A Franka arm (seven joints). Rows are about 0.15 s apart.
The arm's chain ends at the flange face. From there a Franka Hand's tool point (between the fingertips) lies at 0.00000 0.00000 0.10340 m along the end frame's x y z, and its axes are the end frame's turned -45 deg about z.
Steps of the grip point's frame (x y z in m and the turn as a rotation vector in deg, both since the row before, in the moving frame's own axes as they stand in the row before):
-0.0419, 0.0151, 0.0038, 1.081, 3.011, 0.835
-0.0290, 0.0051, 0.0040, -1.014, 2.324, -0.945
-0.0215, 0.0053, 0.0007, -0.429, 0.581, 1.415
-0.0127, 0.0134, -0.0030, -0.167, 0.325, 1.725
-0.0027, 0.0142, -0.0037, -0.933, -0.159, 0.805
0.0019, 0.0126, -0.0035, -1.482, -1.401, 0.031
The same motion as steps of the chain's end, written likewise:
-0.0214, 0.0455, 0.0040, 2.893, 1.365, 0.835
-0.0211, 0.0258, 0.0041, 0.926, 2.360, -0.945
-0.0127, 0.0191, 0.0007, 0.107, 0.714, 1.415
-0.0001, 0.0186, -0.0030, 0.112, 0.348, 1.725
0.0072, 0.0105, -0.0037, -0.772, 0.547, 0.805
0.0102, 0.0039, -0.0034, -2.039, 0.057, 0.031

